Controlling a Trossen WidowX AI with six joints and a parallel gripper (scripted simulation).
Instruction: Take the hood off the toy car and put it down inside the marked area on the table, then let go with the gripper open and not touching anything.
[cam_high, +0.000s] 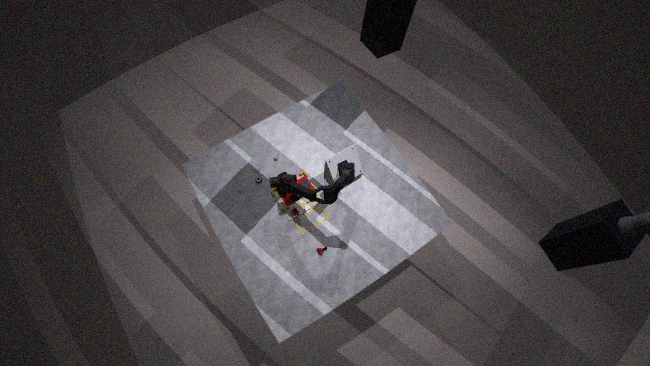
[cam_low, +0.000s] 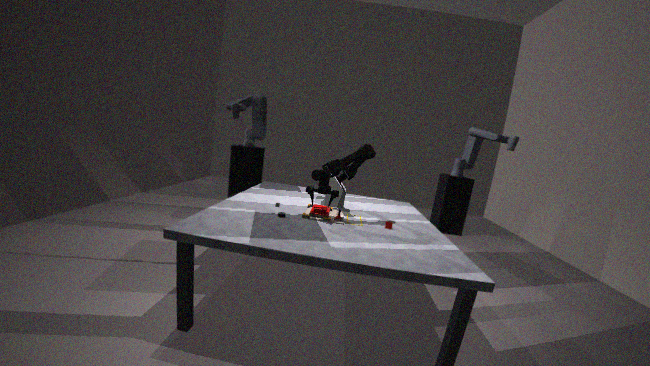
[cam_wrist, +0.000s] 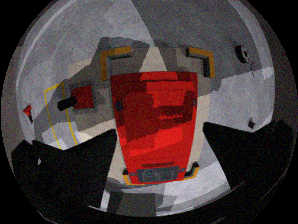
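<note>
My gripper tip is 2 cm above the red hood. The rest, counted from my gripper tip: toy car wheel: 19 cm to the right, 13 cm ahead, 5 cm below.
</note>
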